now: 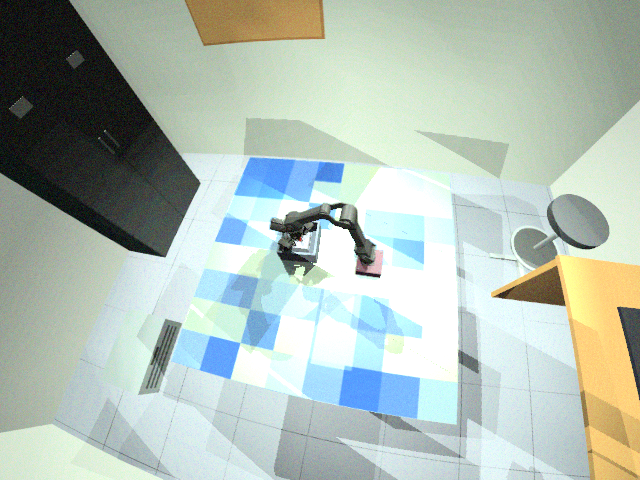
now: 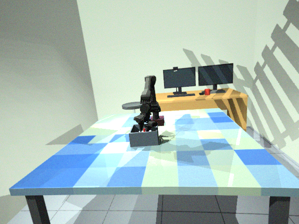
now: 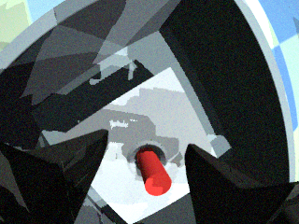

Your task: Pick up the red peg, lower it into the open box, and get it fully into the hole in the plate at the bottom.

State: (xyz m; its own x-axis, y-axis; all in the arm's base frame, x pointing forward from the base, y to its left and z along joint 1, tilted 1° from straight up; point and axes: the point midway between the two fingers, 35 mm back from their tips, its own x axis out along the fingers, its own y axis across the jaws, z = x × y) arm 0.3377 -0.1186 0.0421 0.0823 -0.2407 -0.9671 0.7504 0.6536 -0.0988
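The red peg is 10 mm to the left of my gripper tip, 10 mm below it and 10 mm behind it. Round my gripper tip: grey box 40 mm below, 10 mm to the left, 10 mm behind.
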